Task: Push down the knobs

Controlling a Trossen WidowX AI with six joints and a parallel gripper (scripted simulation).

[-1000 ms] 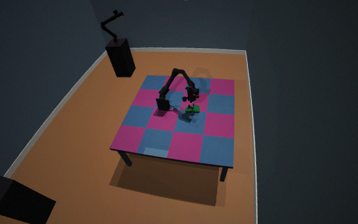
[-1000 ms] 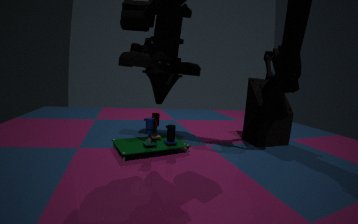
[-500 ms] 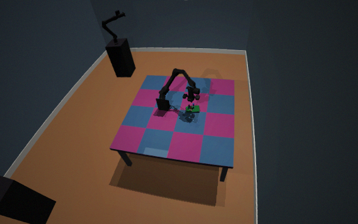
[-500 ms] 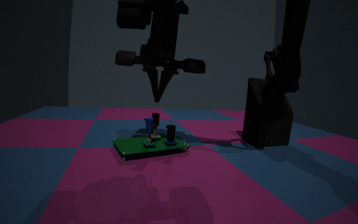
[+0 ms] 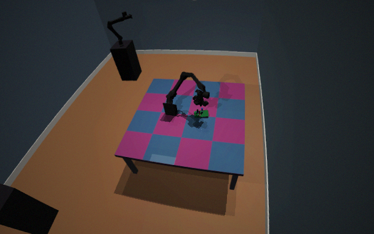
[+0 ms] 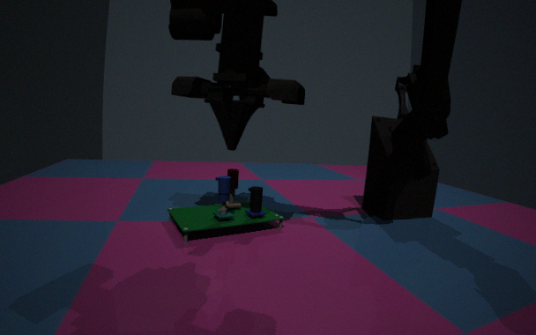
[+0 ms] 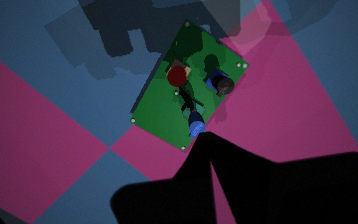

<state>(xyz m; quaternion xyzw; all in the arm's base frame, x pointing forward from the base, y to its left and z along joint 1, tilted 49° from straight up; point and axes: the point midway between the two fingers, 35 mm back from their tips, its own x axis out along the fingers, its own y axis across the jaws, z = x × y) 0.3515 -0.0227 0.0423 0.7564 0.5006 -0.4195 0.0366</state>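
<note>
The blue knob is 50 mm below my gripper tip, 10 mm to the left of it and 10 mm ahead of it. Also, from my gripper tip: black knob: 70 mm below, 40 mm behind.
</note>
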